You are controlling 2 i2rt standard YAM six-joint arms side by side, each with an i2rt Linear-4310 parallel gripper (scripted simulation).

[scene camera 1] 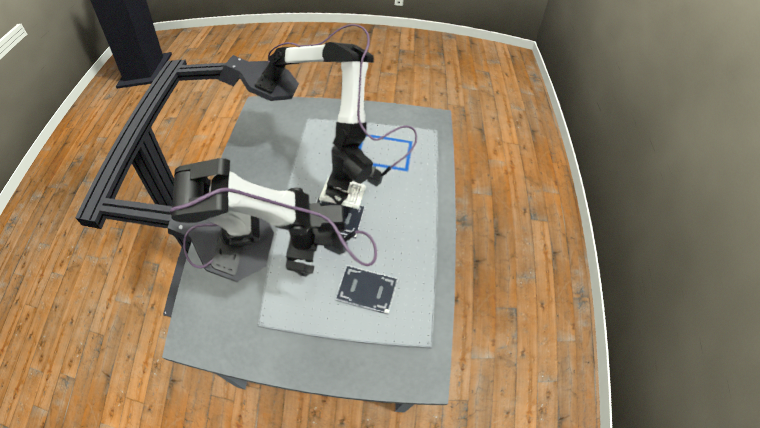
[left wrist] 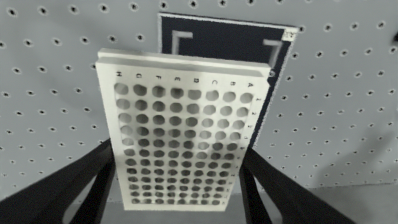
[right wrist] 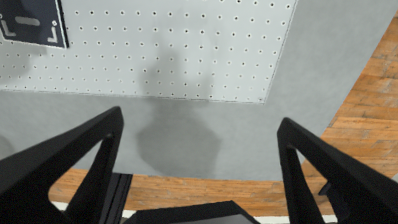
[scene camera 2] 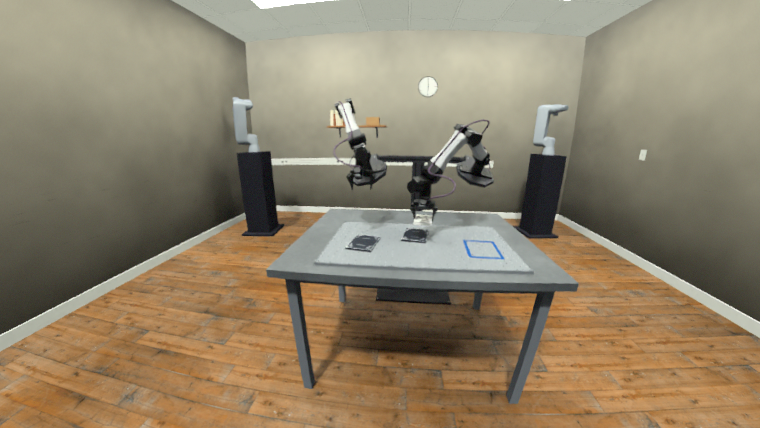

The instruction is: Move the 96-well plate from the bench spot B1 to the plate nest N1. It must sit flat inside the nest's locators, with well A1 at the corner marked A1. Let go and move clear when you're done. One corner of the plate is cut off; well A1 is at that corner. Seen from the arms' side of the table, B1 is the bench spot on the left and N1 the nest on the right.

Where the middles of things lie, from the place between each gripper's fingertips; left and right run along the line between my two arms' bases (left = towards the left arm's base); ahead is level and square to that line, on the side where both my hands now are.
Scene:
My left gripper (scene camera 1: pixel 342 193) is now 9 cm above the dark nest (left wrist: pixel 208 39), 3 cm to the left of it and 2 cm past it. From my left hand the other things lie so: white 96-well plate (left wrist: pixel 179 126) right at my left hand.
My right gripper is now 80 mm short of the white 96-well plate, 310 mm to the right of it and 140 mm above it. Round my right hand: dark nest: 60 mm ahead, 280 mm to the left, 230 mm below.

